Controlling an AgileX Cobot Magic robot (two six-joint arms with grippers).
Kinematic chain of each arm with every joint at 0, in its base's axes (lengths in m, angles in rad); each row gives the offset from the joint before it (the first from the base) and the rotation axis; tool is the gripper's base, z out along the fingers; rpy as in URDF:
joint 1: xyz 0 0 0.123 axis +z
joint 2: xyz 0 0 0 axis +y
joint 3: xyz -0.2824 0 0.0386 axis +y
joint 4: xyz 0.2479 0 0.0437 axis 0.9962 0 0.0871
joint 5: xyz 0 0 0 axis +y
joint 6: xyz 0.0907 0 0.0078 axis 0.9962 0 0.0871
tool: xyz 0 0 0 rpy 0 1.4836 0
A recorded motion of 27 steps. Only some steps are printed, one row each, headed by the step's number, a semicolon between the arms.
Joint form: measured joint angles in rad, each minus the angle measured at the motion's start. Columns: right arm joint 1, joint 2, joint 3, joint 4, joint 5, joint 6; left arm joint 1, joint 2, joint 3, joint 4, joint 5, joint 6.
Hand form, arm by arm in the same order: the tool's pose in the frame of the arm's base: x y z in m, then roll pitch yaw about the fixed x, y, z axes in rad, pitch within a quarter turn. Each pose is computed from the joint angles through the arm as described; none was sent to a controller.
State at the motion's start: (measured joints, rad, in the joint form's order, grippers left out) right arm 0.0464 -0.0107 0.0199 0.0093 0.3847 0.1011; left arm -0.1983 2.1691 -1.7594 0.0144 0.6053 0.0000
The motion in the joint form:
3: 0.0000 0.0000 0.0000 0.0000 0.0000 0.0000; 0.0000 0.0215 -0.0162 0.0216 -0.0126 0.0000
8: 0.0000 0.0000 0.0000 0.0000 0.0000 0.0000; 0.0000 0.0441 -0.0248 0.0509 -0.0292 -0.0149
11: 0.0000 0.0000 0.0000 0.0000 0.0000 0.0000; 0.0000 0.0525 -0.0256 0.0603 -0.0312 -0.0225
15: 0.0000 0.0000 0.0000 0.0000 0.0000 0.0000; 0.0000 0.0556 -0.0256 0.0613 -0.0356 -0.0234
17: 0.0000 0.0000 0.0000 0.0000 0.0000 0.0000; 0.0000 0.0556 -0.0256 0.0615 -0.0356 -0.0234
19: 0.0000 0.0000 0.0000 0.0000 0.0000 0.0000; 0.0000 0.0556 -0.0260 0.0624 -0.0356 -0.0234
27: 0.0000 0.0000 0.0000 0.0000 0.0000 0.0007; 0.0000 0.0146 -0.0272 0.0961 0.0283 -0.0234
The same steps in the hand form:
3: 0.0522 0.0027 0.1724 2.8056 1.2453 2.8385; 0.4856 -0.0957 0.1980 3.0988 0.6497 2.9058
8: 0.0522 0.0027 0.1724 2.8056 1.2453 2.8385; 0.4898 -0.0951 0.1903 3.0756 0.6518 2.8931
11: 0.0522 0.0027 0.1724 2.8056 1.2453 2.8385; 0.4907 -0.0948 0.1865 3.0707 0.6463 2.8929
15: 0.0522 0.0027 0.1724 2.8056 1.2453 2.8385; 0.4912 -0.0949 0.1852 3.0702 0.6476 2.8927
17: 0.0522 0.0027 0.1724 2.8056 1.2453 2.8385; 0.4912 -0.0949 0.1852 3.0700 0.6476 2.8925
19: 0.0522 0.0027 0.1724 2.8056 1.2453 2.8385; 0.4913 -0.0949 0.1853 3.0689 0.6480 2.8915
27: 0.0522 0.0027 0.1724 2.8036 1.2451 2.8364; 0.4845 -0.0913 0.2028 3.0287 0.6244 2.8624

